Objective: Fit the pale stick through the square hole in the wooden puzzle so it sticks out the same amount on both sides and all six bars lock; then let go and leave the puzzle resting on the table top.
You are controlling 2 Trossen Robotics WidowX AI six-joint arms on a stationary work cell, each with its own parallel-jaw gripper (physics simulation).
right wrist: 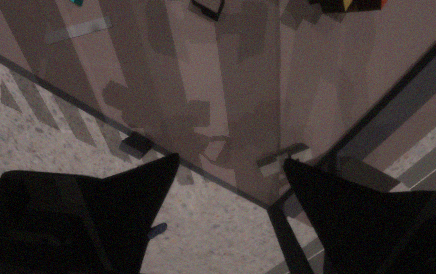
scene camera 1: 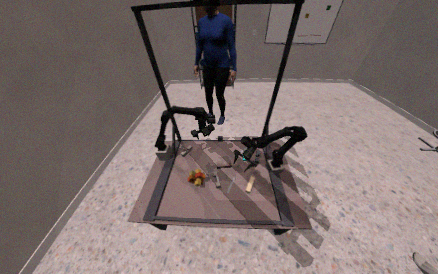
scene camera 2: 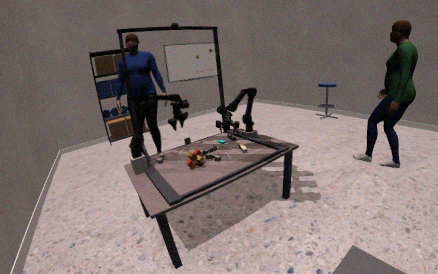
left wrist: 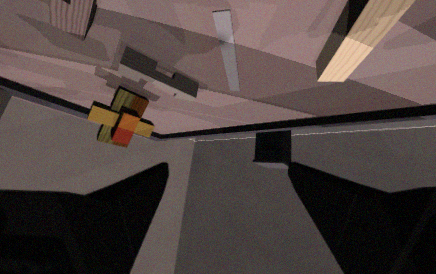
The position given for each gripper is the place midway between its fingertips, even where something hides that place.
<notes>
The left gripper [left wrist: 229, 168] is open, holding nothing. Also in view: a pale stick [left wrist: 353, 37]. The right gripper [right wrist: 231, 160] is open, with nothing in its grasp. Also in view: a dark frame [scene camera 1: 151, 211].
The dark frame shows as well in the right wrist view [right wrist: 404, 99], in scene camera 2 [scene camera 2: 169, 194] and in the left wrist view [left wrist: 21, 91]. The right wrist view misses the pale stick: it is out of frame.
</notes>
